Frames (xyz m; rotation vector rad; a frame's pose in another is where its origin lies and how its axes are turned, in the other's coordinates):
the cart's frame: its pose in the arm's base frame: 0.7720 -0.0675 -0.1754 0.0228 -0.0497 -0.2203
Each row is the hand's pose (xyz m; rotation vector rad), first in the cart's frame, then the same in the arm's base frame.
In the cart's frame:
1: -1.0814 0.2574 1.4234 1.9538 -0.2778 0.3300
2: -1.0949 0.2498 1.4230 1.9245 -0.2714 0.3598
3: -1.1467 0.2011 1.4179 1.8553 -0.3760 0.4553
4: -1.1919 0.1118 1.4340 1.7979 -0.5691 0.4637
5: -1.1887 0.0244 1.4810 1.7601 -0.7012 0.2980
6: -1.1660 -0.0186 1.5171 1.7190 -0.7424 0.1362
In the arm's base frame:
1: -0.2996 0.3960 1.2025 1.9175 -0.5264 0.2321
2: -0.3144 0.3915 1.2013 1.8873 -0.5173 0.2589
3: -0.3752 0.3555 1.1924 1.8022 -0.6143 0.3479
4: -0.4395 0.2780 1.2039 1.7250 -0.8001 0.3524
5: -0.4579 0.1912 1.2485 1.6836 -0.9291 0.1843
6: -0.4470 0.1437 1.2844 1.6479 -0.9677 0.0185

